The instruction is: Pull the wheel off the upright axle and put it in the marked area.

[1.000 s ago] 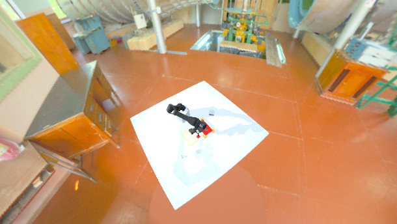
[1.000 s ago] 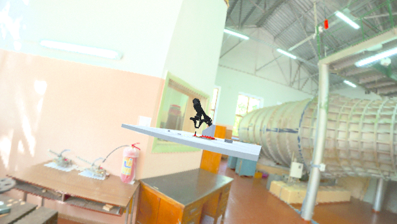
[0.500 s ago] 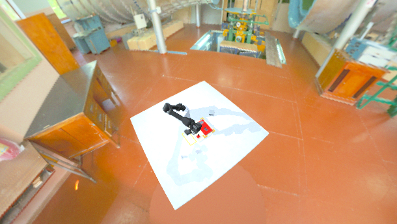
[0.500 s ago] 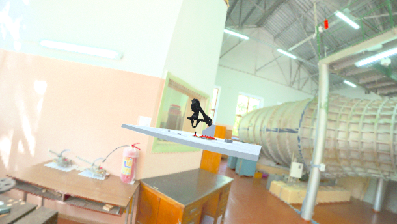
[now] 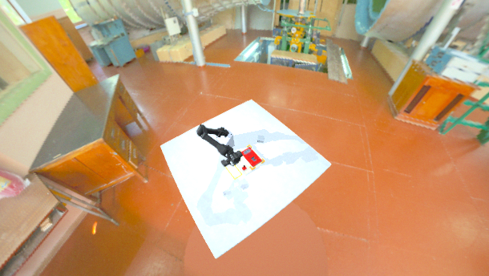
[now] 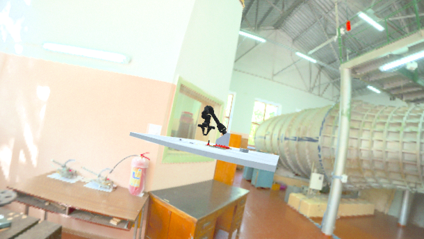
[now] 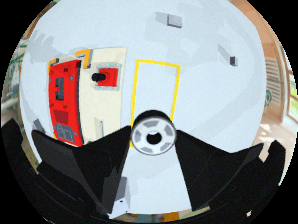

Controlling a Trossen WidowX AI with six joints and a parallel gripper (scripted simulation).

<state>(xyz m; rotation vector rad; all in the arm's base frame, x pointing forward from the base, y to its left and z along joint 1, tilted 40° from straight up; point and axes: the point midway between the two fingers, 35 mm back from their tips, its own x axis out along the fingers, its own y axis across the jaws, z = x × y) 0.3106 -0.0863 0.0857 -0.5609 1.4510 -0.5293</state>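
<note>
Right now my gripper tip is 40 mm short of the dark upright axle, 80 mm to the right of it and 80 mm above it. Also, from my gripper tip: grey wheel: right at my gripper tip.
</note>
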